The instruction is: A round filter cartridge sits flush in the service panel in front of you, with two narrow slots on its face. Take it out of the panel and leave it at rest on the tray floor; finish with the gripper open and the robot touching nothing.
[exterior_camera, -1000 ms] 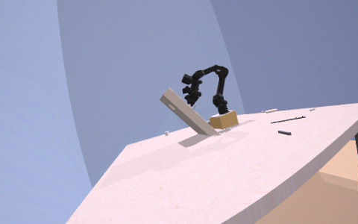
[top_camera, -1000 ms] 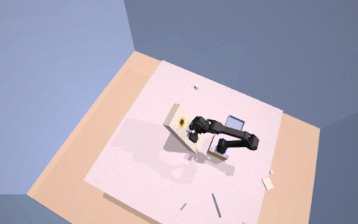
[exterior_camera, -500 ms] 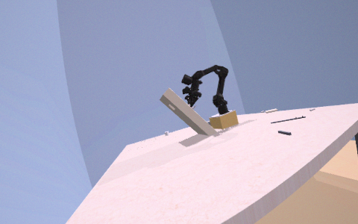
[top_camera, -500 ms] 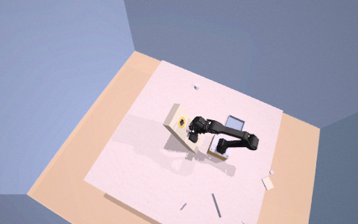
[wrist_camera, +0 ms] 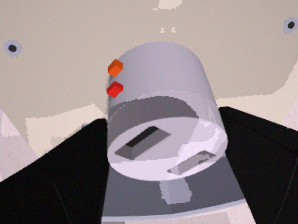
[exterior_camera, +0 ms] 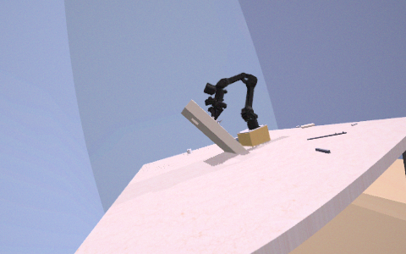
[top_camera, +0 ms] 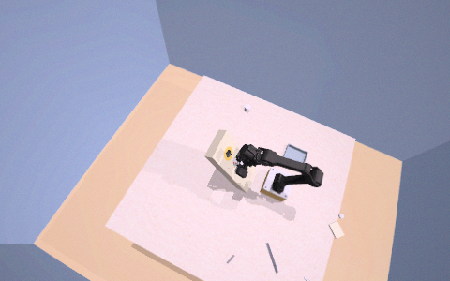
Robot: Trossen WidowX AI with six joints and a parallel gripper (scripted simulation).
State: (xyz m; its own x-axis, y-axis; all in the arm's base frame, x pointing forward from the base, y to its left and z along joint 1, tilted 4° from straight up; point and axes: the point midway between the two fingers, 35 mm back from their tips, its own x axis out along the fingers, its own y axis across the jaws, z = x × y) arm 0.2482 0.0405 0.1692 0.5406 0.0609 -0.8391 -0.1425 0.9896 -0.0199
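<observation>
The grey-blue tray lies 29 cm behind my gripper tip, 33 cm to the right of it and 22 cm below it. Round my gripper tip: round pale filter cartridge right at my gripper tip; then beige block 73 cm behind, 5 cm to the right, 22 cm below; then short dark piece 26 cm behind, 45 cm to the left, 22 cm below.
</observation>
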